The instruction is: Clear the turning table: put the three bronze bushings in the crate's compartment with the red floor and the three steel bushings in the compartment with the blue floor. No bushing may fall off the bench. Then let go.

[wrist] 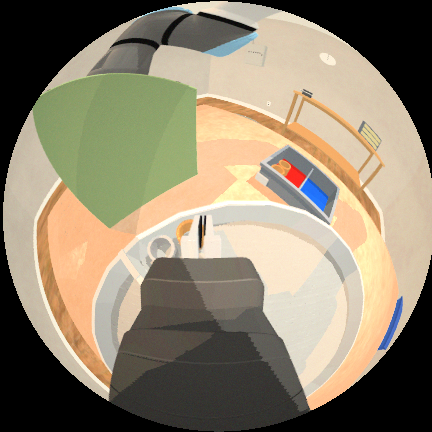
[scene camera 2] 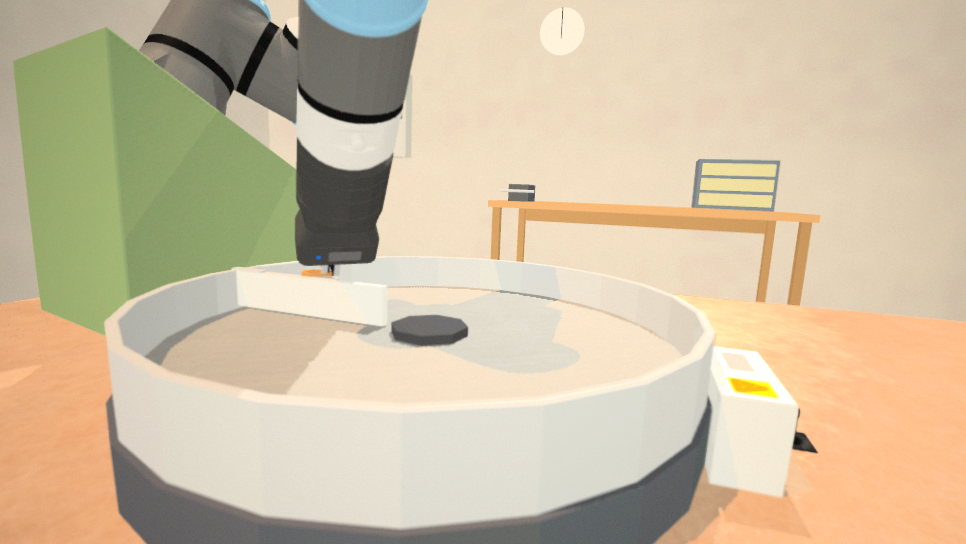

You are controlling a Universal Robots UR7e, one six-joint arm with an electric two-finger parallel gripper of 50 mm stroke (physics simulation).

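Places are measured from the arm's base along level axes (x ahead, y left, z up), in metres.
Where they show: gripper, between the fingertips: [wrist: 202, 224] [scene camera 2: 329, 268]; arm's base, origin of its link: [wrist: 112, 80] [scene camera 2: 158, 124].
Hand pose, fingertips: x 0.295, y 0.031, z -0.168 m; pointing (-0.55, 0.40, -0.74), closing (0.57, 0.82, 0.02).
Note:
Things, the pixels of their top centre, and the offset from my fingertips. "*": a spot on its surface instead. Level surfaces: height alone.
- bronze bushing, centre of its top: [wrist: 189, 231] [scene camera 2: 316, 271] 0.001 m back, 0.017 m right, 0.001 m down
- white divider, a spot on its surface: [scene camera 2: 310, 297] * 0.069 m ahead, 0.083 m right, 0.009 m down
- crate, centre of its top: [wrist: 308, 175] 0.024 m ahead, 0.259 m left, 0.031 m down
- red-floored compartment, a spot on its surface: [wrist: 295, 176] * 0.004 m back, 0.280 m left, 0.075 m down
- blue floor, height of its surface: 0.075 m down
- dark hub, centre of its top: [scene camera 2: 429, 324] 0.183 m ahead, 0.057 m right, 0.020 m down
- white box with a yellow panel, centre of its top: [scene camera 2: 741, 370] 0.412 m ahead, 0.012 m right, 0.023 m down
My gripper [scene camera 2: 333, 270] [wrist: 202, 224] is shut on the wall of a bronze bushing [scene camera 2: 315, 273] [wrist: 180, 231], inside the turning table [scene camera 2: 405, 466] [wrist: 353, 295] near its far wall. Most of the ring shows left of the fingers; they hide its right side. A steel bushing [wrist: 161, 248] stands left of it in the wrist view, near the white divider [scene camera 2: 310, 297] [wrist: 131, 267]. Whether other steel bushings are behind the gripper is hidden. In the crate [wrist: 282, 186], two bronze bushings [wrist: 285, 164] [wrist: 277, 169] lie at the left end of the red-floored compartment [wrist: 295, 176]. The blue floor [wrist: 315, 194] shows no bushing.
A tall green block [scene camera 2: 74, 182] [wrist: 120, 145] stands beside the turning table on the left. A dark hub [scene camera 2: 429, 329] sits at the table's centre. A white box with a yellow panel [scene camera 2: 751, 432] is at its right. A wooden bench [scene camera 2: 648, 210] [wrist: 340, 120] stands by the wall.

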